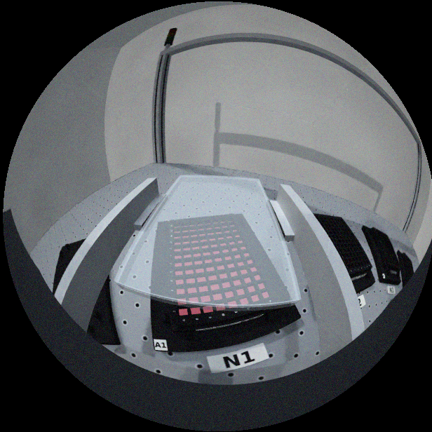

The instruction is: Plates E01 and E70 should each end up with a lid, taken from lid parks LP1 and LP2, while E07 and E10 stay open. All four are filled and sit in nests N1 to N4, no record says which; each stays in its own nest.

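Observation:
My gripper (216, 189) is shut on a clear lid (215, 195), with a finger pad against each long side. The lid is held level above nest N1 (220, 337), turned a little relative to it. A filled plate (195, 310) with pink wells sits in N1, seen mostly through the lid; its near edge shows below the lid's front edge. Its code cannot be read. The label N1 (238, 358) is in front. To the right, beyond the right finger, a dark plate (345, 242) sits in a nest whose label is partly cut off, and nest N3 (382, 255) is farther right.
Dark objects (104, 317) show at the left, partly behind the left finger. Another dark object (406, 269) is at the far right edge. A grey upright post (160, 110) and a long rail (260, 38) stand behind the perforated deck, with a small dark signal light (171, 37) on top.

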